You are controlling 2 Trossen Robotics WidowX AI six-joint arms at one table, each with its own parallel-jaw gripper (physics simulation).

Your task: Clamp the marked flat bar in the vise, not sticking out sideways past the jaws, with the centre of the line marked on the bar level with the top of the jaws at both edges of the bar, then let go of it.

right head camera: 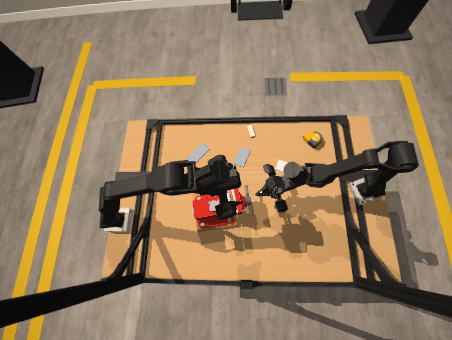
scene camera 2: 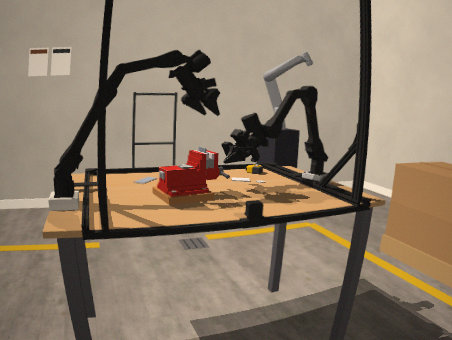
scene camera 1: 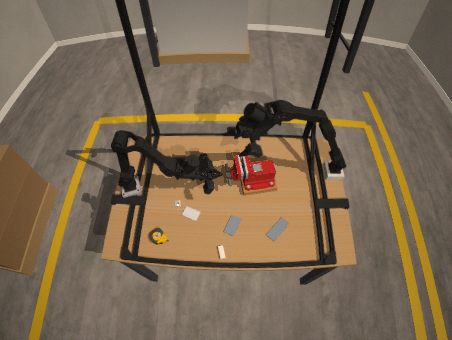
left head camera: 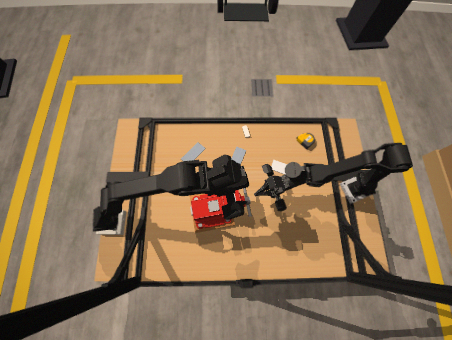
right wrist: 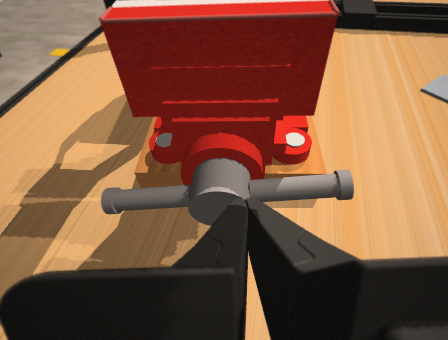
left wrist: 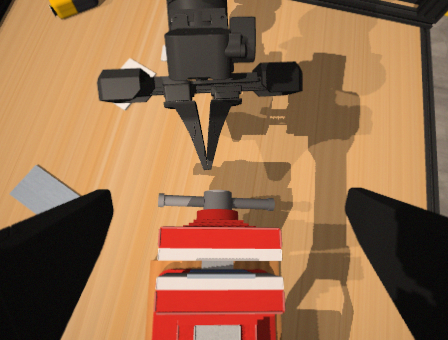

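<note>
The red vise stands on a wooden block. In the left wrist view its jaws are apart, and the grey bar stands upright against the body-side jaw, within the jaw width, with a gap to the other jaw. The line on the bar cannot be made out. The vise handle lies about level. My left gripper is open and empty, high above the vise. My right gripper is shut and empty, just in front of the screw's hub.
Two grey plates, a white plate, a small holed square, a white block and a yellow tape measure lie on the table. A black frame surrounds the work area.
</note>
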